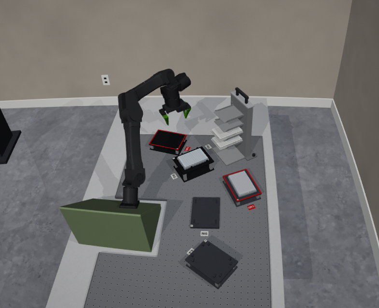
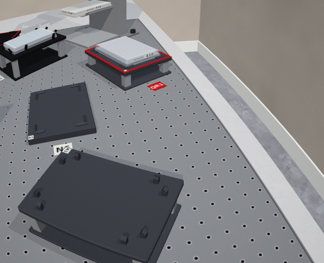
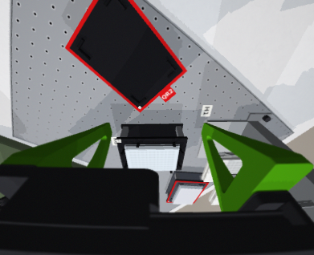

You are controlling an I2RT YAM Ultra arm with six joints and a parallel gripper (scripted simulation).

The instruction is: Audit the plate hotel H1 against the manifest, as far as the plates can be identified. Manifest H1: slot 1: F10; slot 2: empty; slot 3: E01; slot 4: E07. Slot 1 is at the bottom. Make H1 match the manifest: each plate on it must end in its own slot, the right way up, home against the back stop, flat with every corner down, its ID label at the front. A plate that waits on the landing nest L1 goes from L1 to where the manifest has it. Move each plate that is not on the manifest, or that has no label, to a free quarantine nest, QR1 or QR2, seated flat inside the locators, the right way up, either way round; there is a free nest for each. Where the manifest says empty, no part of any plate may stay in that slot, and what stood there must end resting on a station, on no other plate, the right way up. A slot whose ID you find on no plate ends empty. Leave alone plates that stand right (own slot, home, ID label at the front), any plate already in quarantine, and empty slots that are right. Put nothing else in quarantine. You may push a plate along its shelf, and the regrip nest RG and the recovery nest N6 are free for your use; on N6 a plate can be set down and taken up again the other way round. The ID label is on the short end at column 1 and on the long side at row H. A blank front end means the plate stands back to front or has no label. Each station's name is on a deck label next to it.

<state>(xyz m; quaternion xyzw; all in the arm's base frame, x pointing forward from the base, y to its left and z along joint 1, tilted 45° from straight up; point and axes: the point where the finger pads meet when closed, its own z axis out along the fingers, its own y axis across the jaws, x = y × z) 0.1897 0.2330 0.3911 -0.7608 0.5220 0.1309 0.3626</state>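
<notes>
The black regrip nest RG lies 70 mm ahead of my hand, 160 mm to the right of it and 120 mm below it. Also, from my hand: plate hotel H1 (310 mm ahead, 50 mm to the right, 30 mm below); H1 deck label (150 mm ahead, 10 mm to the right, 180 mm below); red-rimmed nest QR2 (60 mm behind, 20 mm to the left, 140 mm below).
</notes>
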